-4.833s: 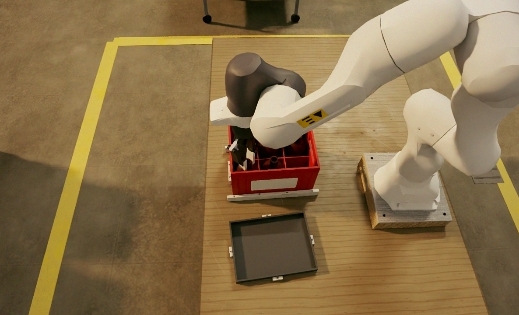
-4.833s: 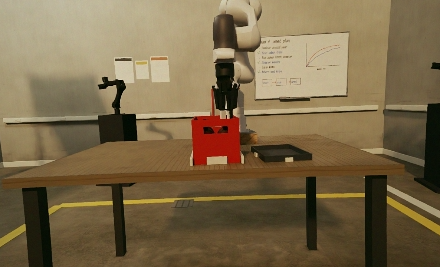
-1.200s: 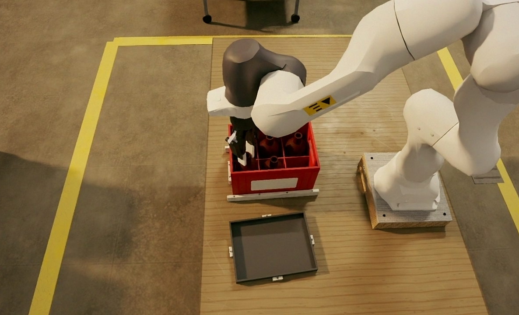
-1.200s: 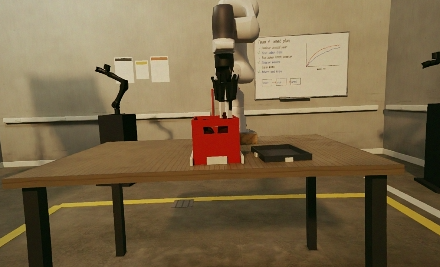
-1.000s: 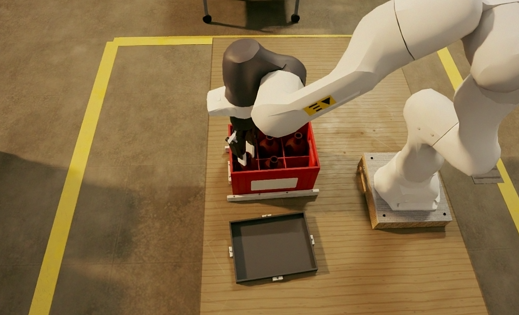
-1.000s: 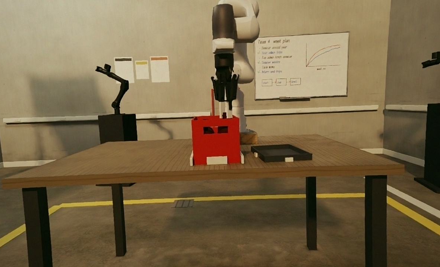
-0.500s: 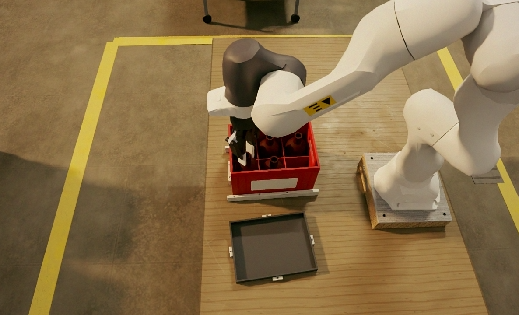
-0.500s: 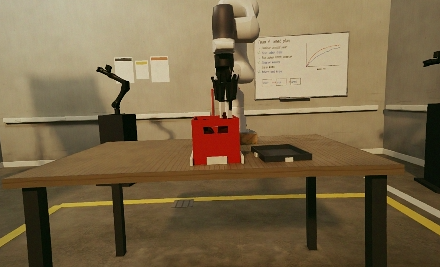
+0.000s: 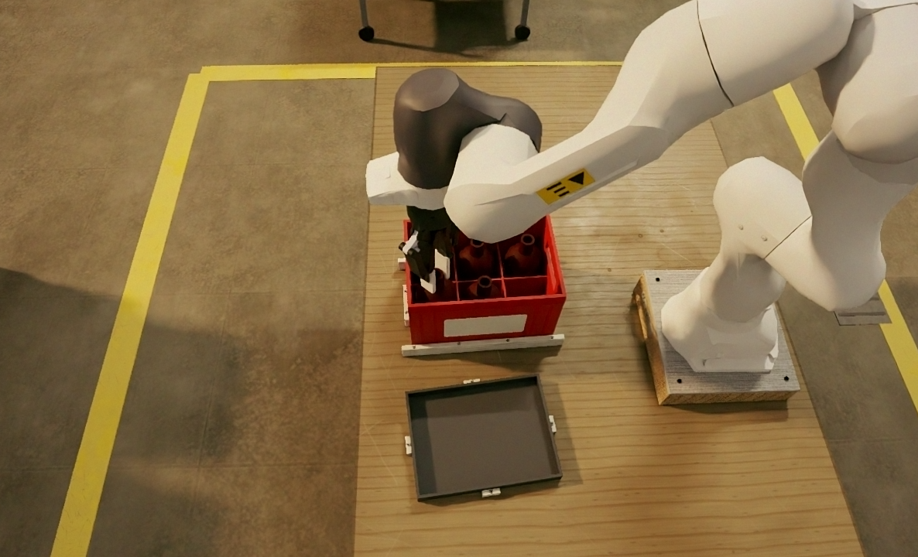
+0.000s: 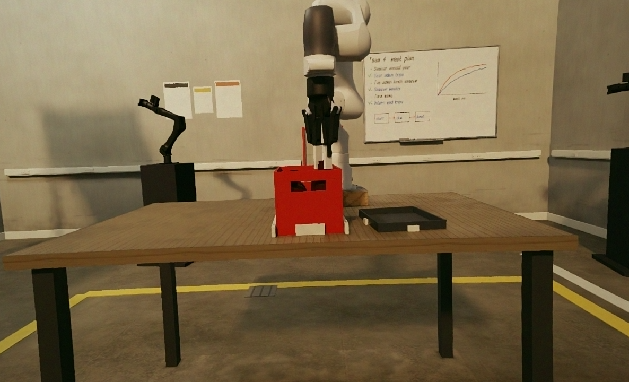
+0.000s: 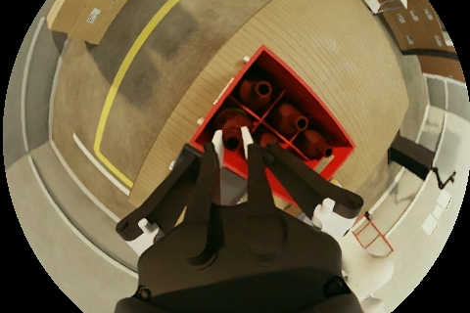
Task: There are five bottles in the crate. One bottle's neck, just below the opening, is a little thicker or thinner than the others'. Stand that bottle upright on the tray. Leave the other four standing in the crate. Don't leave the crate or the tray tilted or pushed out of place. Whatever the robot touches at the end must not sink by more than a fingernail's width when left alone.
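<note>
My gripper is now 12 cm above the glass bottle, 8 cm past it and 2 cm to the left of it. Also, from my hand: crate: 12 cm below, 7 cm behind, 6 cm to the right; dark tray: 20 cm to the left, 20 cm below, 12 cm behind.
</note>
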